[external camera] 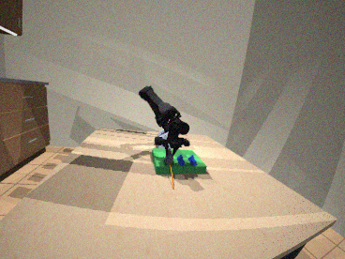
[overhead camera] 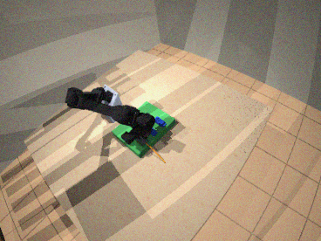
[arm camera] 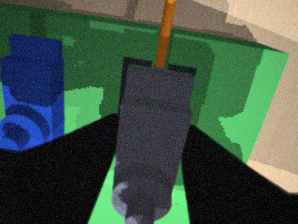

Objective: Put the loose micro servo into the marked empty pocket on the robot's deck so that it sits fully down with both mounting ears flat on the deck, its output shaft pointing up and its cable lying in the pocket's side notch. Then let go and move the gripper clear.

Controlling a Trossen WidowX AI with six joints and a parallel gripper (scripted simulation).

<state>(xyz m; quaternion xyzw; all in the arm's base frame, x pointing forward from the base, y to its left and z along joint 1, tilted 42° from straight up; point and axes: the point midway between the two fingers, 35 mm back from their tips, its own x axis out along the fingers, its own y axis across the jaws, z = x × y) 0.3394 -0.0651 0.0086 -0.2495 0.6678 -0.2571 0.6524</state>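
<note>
The green deck is 120 mm behind my gripper tip, 80 mm to the left of it and 70 mm below it.
</note>
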